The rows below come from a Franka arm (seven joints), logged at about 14 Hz.
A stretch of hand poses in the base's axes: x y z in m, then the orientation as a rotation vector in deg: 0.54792 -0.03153 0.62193 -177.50 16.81 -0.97; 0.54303 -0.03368 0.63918 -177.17 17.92 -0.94; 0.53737 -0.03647 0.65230 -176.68 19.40 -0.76; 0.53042 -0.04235 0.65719 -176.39 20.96 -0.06; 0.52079 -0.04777 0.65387 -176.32 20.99 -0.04; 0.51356 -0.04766 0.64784 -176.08 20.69 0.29; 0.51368 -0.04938 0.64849 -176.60 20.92 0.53; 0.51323 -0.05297 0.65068 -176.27 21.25 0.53; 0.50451 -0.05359 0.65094 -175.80 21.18 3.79; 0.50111 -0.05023 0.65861 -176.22 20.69 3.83
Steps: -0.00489 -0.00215 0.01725 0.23 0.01 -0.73; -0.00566 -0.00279 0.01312 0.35 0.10 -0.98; -0.00695 -0.00588 0.00489 0.17 0.46 -1.01; -0.00963 -0.00542 -0.00332 0.07 0.01 -0.02; -0.00723 0.00011 -0.00603 0.30 0.18 0.18; 0.00012 -0.00172 0.00065 -0.52 0.22 -0.10; -0.00045 -0.00359 0.00219 0.29 -0.03 -0.24; -0.00872 -0.00062 0.00026 0.69 2.04 0.05; -0.00340 0.00336 0.00767 -0.35 0.05 0.35
